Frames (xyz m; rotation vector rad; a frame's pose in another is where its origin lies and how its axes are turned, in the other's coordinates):
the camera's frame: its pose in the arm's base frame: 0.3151 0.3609 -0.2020 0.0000 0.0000 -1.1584
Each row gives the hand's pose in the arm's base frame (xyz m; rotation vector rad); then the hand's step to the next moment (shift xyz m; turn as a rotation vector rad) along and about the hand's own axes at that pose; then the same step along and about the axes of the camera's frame.
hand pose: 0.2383 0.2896 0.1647 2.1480 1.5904 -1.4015
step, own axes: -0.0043 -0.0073 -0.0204 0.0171 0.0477 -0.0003
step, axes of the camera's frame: -0.0085 0.0104 0.0175 0.0238 0.0320 -0.0313
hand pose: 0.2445 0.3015 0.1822 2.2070 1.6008 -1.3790
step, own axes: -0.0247 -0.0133 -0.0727 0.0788 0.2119 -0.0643
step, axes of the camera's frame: -0.0119 0.0405 0.0655 0.0883 0.1915 -0.1038
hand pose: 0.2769 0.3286 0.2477 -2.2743 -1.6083 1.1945
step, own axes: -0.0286 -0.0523 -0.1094 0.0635 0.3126 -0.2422
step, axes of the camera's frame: -0.0210 0.0398 0.1162 0.1612 0.3658 -0.0243
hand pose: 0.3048 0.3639 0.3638 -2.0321 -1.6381 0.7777
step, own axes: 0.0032 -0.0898 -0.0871 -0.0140 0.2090 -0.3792
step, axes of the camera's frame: -0.0269 0.0015 0.1222 0.2064 0.3467 0.1576
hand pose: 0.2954 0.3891 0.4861 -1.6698 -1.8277 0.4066
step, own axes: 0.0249 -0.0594 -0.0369 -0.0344 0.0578 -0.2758
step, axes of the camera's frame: -0.0172 -0.0180 0.0699 0.1555 0.1698 0.1661
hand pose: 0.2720 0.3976 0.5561 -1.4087 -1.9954 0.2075
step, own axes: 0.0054 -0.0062 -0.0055 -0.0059 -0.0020 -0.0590
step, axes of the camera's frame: -0.0018 -0.0019 0.0095 0.0328 0.0241 0.0432
